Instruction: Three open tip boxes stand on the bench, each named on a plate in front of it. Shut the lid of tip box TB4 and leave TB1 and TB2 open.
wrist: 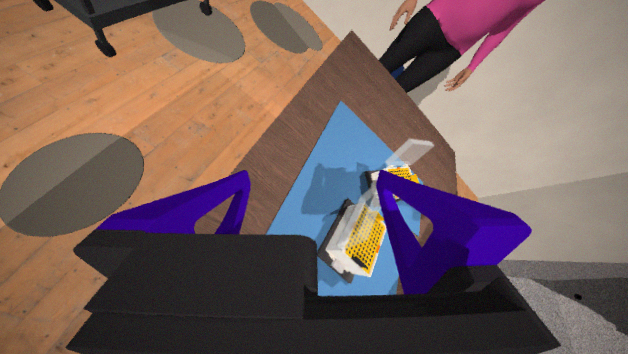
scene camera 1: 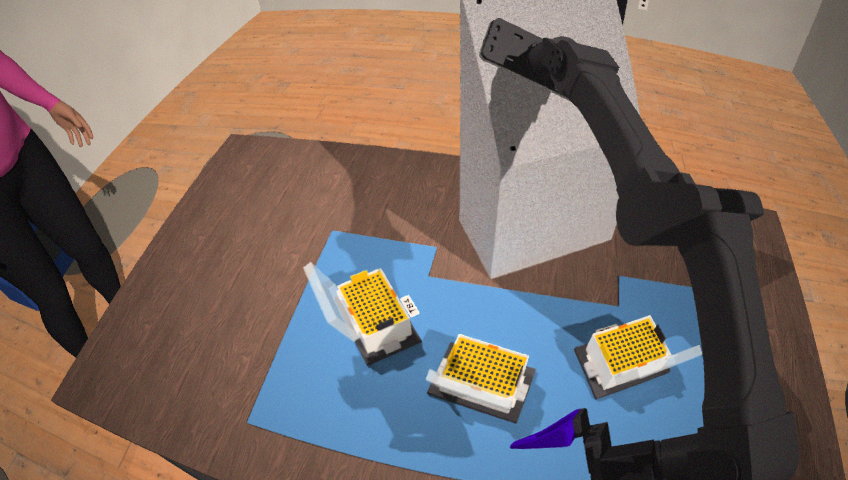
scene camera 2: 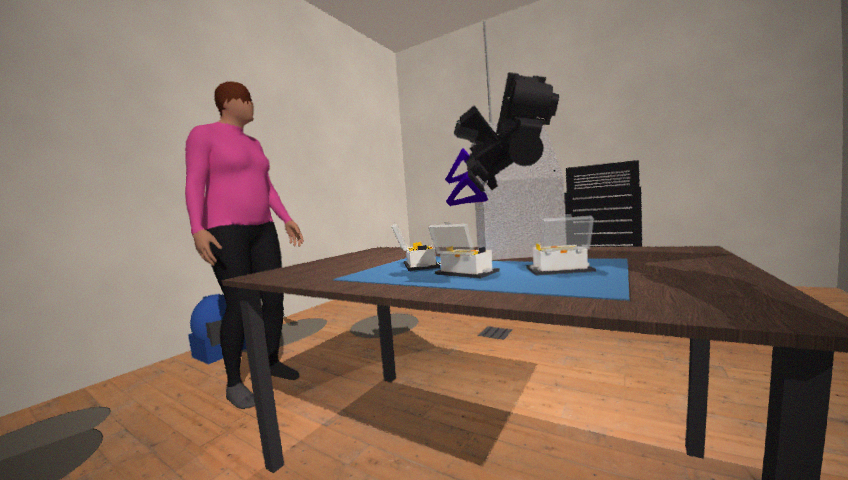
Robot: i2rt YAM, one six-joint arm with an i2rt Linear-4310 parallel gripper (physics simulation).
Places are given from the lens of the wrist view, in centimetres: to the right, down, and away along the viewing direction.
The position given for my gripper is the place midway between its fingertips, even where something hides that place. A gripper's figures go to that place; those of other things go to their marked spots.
my gripper (wrist: 313, 177): 0, 0, 13
blue mat (wrist: 334, 171): 5, -1, 45
